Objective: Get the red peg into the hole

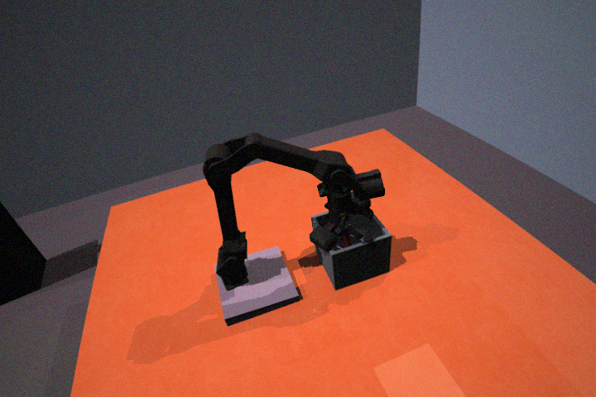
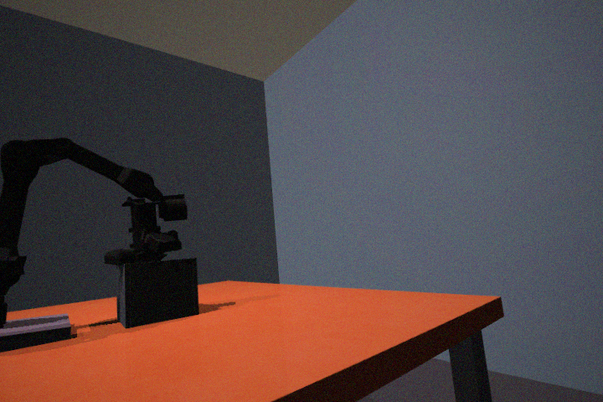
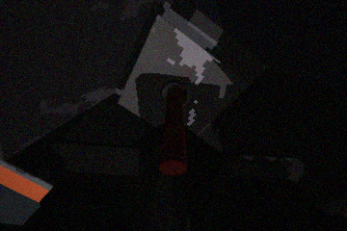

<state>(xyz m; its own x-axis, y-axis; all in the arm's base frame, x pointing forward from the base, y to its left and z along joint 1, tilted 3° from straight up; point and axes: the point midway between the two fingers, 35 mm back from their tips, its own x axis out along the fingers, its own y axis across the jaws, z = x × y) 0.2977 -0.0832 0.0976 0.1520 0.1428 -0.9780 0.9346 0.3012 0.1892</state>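
Right now my gripper tip is 2 cm to the left of the red peg and 1 cm below it. Also, from my gripper tip: plate (4 cm below, 2 cm to the right, 1 cm ahead).
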